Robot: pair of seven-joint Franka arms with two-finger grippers.
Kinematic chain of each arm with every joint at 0, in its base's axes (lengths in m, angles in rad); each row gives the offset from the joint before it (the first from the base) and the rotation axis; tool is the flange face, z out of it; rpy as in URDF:
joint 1: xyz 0 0 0.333 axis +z
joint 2: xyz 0 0 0 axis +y
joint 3: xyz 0 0 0.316 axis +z
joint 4: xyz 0.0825 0 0 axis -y
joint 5: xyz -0.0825 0 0.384 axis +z
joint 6: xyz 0 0 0 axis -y
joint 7: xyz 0.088 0 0 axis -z
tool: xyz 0 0 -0.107 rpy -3.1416 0 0
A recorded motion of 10 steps. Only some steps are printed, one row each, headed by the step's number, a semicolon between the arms.
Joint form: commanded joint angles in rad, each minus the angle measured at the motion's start. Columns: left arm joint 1, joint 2, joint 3, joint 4, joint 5, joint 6, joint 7; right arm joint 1, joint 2, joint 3, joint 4, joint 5, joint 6, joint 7.
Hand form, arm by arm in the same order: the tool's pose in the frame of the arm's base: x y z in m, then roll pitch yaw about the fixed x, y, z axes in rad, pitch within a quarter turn. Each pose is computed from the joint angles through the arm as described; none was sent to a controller.
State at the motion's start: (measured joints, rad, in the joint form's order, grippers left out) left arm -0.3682 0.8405 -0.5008 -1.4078 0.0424 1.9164 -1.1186; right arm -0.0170 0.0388 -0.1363 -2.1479 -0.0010 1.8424 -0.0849
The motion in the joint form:
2: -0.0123 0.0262 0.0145 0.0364 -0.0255 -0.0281 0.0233; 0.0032 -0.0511 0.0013 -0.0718 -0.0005 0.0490 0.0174
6: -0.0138 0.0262 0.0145 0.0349 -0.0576 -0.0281 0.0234; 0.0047 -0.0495 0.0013 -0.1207 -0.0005 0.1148 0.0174
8: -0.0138 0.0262 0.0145 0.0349 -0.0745 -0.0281 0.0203; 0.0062 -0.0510 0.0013 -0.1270 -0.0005 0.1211 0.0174
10: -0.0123 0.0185 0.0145 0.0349 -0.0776 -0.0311 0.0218; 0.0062 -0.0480 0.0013 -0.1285 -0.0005 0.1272 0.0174
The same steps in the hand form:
2: 0.5050 -0.4887 0.2213 -3.0557 0.4401 0.3433; 0.4814 -0.0723 0.3590 -3.1191 0.3153 -0.0767
6: 0.5024 -0.4910 0.2215 -3.0624 0.4669 0.3553; 0.4754 -0.0707 0.3418 -3.1204 0.3001 -0.0756
8: 0.5016 -0.4919 0.2220 -3.0648 0.4805 0.3660; 0.4744 -0.0698 0.3403 -3.1203 0.2986 -0.0741
10: 0.5027 -0.4915 0.2269 -3.0695 0.4789 0.3645; 0.4747 -0.0698 0.3386 -3.1208 0.2970 -0.0742

